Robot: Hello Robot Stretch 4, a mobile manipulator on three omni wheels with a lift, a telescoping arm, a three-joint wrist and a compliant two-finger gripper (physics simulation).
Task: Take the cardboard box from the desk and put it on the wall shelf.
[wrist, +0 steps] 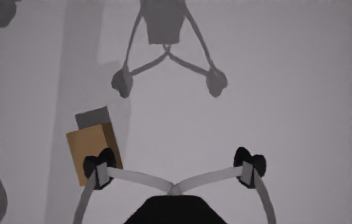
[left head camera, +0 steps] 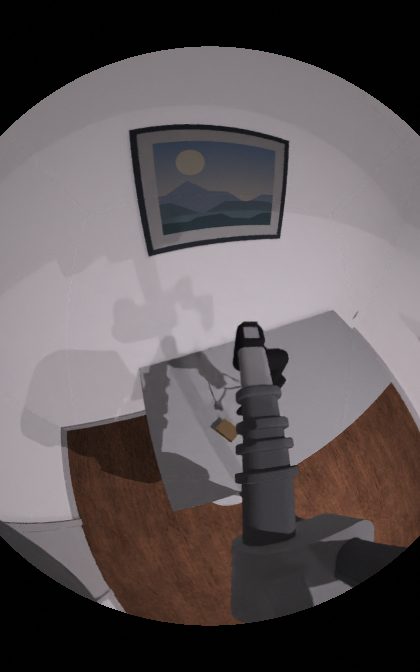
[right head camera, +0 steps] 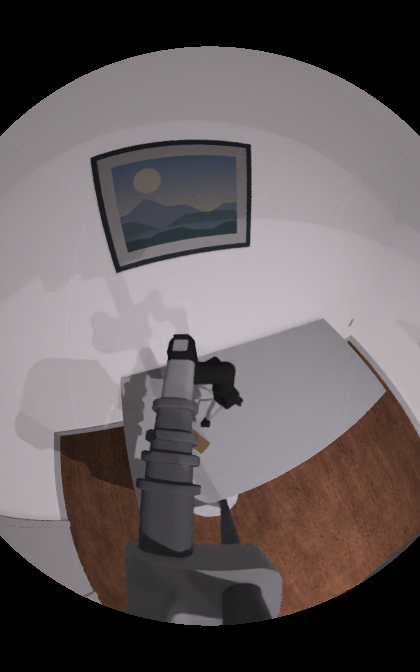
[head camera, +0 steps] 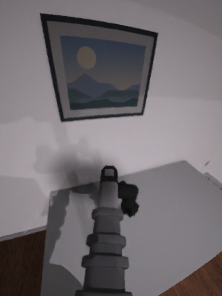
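The small brown cardboard box [left head camera: 227,430] [right head camera: 201,442] [wrist: 87,142] lies on the grey desk [head camera: 175,215] [left head camera: 340,375] [right head camera: 300,390] [wrist: 300,75]. In the wrist view my gripper [wrist: 174,160] is open and empty, its fingers wide apart above the desk. The left fingertip overlaps the right part of the box in that view; the box lies mostly left of the space between the fingers. The fingers' shadow falls on the desk beyond the box. The arm partly hides the box in the right head view, and the box does not show in the head view. No wall shelf shows in these views.
A framed picture [head camera: 102,75] [left head camera: 215,200] [right head camera: 180,210] hangs on the wall behind the desk. My telescoping arm [head camera: 105,250] [left head camera: 265,450] [right head camera: 170,465] reaches over the desk. A white rounded object [left head camera: 227,500] [right head camera: 212,507] shows at the desk's near edge. Wooden floor [left head camera: 340,490] surrounds the desk's near side.
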